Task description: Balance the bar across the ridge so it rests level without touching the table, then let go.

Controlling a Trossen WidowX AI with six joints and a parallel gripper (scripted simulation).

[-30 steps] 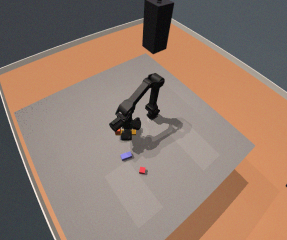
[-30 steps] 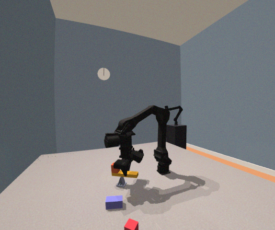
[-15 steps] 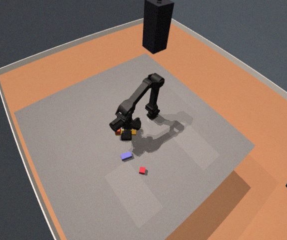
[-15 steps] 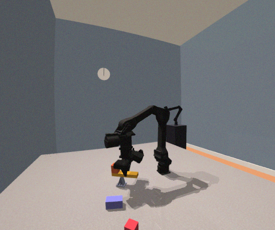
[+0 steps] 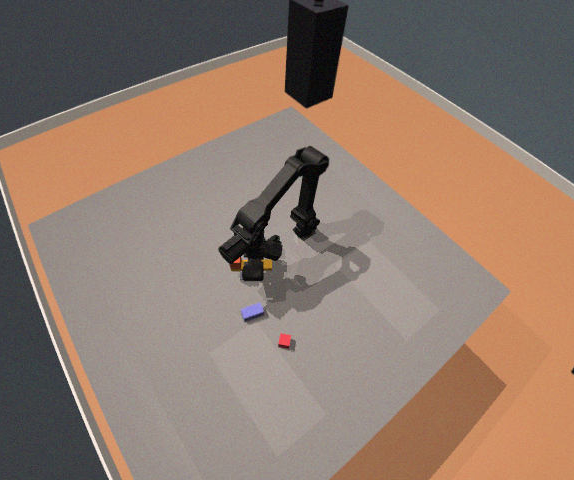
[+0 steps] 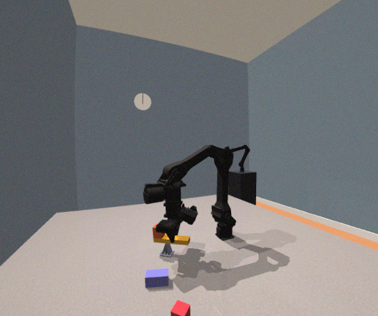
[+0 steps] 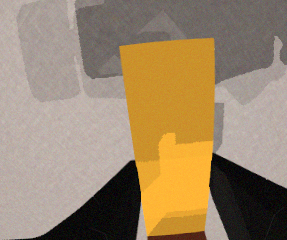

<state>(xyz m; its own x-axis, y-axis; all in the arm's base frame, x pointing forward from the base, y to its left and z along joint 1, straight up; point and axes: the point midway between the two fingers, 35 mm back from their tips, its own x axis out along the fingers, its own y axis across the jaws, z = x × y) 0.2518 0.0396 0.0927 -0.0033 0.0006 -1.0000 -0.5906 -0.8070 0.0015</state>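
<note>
Right now the ridge is 2 cm to the right of my gripper tip, 2 cm ahead of it and 1 cm below it. The rest, counted from my gripper tip: red cube 25 cm to the left, 6 cm ahead, 4 cm below; then bar 3 cm ahead, 2 cm to the right, 1 cm above; then purple block 12 cm to the left, 9 cm ahead, 4 cm below.
</note>
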